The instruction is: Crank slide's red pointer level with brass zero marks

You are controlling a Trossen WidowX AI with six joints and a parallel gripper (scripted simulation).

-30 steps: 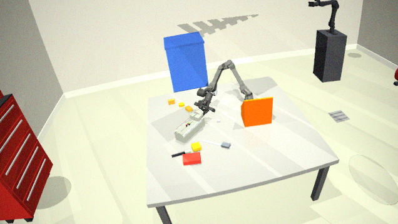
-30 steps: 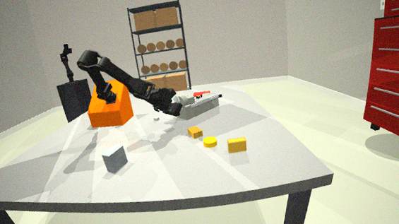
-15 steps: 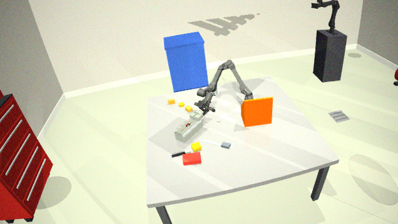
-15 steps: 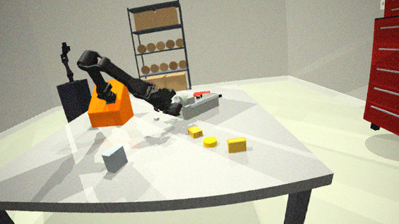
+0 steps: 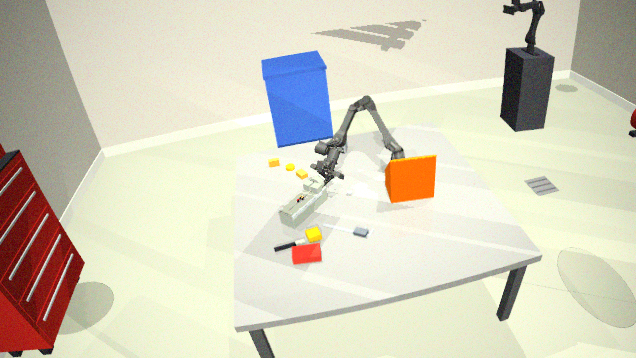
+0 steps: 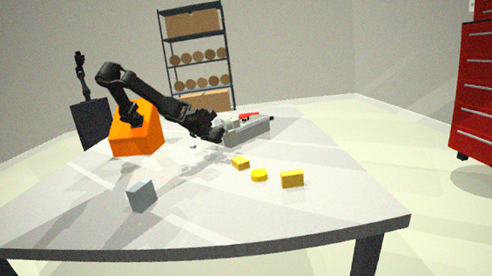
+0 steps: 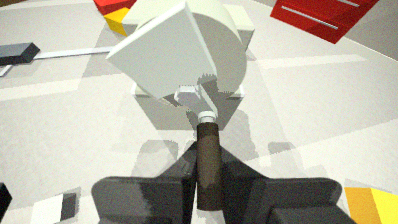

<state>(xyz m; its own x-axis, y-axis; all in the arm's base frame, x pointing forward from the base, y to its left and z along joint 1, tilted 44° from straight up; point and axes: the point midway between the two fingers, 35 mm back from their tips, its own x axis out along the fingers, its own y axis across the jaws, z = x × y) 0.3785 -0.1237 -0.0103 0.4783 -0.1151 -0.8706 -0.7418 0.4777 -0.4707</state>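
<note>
Right now my gripper tip is 30 mm below the dark brown crank handle, 10 mm to the left of it and 10 mm past it. From my gripper tip the other things lie so: yellow block: 330 mm to the left, 60 mm ahead, 20 mm below; then grey cube: 390 mm to the right, 160 mm behind; then red pointer: 150 mm to the left, 110 mm ahead, 50 mm above.
</note>
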